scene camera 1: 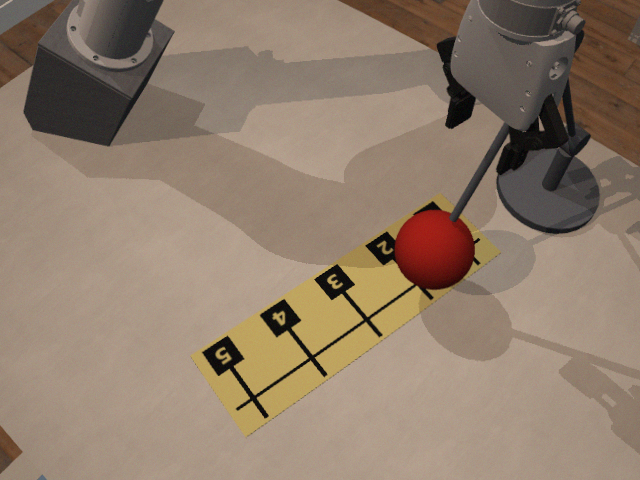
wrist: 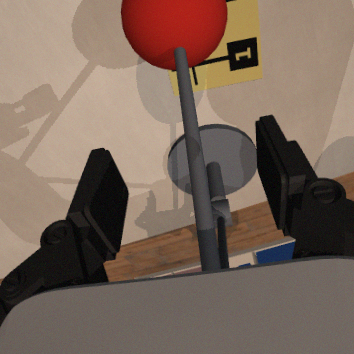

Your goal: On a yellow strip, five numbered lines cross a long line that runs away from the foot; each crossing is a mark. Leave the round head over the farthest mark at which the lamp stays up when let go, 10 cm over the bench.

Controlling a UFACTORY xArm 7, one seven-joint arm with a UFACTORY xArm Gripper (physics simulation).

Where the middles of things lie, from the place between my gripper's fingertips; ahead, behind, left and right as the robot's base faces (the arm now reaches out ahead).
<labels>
Right now my hand is 27 cm above the yellow strip (scene camera 1: 265, 364), 12 cm to the left of it and 5 cm past it. From my hand the other things lie so: dark round foot (scene camera 1: 551, 192): 24 cm to the left, 23 cm below, 3 cm ahead.
</labels>
